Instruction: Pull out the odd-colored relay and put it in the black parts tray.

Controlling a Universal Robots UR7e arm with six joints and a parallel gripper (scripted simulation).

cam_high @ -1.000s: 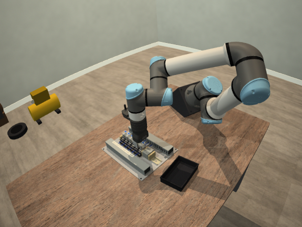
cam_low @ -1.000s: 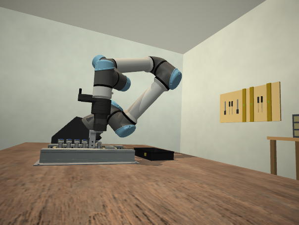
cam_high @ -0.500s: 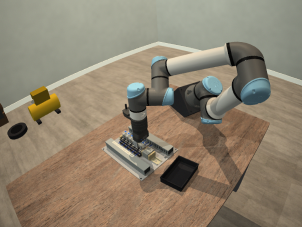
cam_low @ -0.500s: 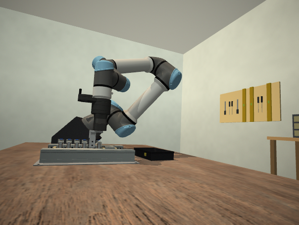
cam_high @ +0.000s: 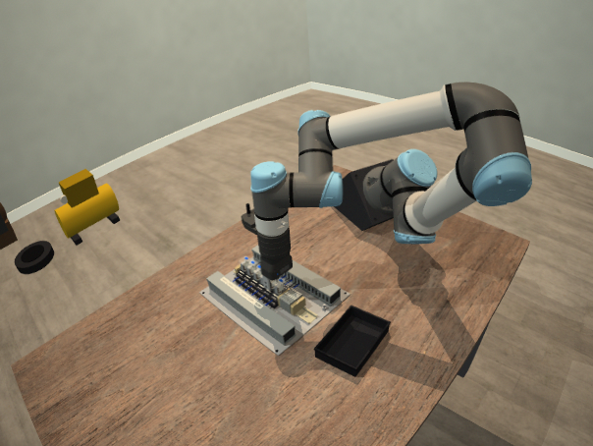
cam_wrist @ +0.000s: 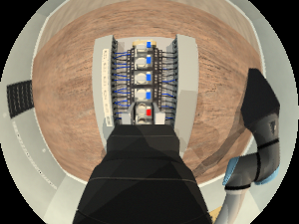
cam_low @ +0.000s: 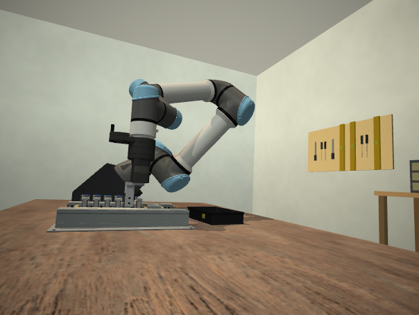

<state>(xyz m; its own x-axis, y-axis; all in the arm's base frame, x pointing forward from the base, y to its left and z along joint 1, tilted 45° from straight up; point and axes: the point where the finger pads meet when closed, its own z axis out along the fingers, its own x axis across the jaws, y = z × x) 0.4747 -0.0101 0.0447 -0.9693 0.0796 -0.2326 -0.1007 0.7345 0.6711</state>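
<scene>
Now: hand 1 cm above the red-button relay. Round my hand: grey relay panel (1 cm to the right, 3 cm below); then black parts tray (3 cm behind, 26 cm to the left, 4 cm below).
</scene>
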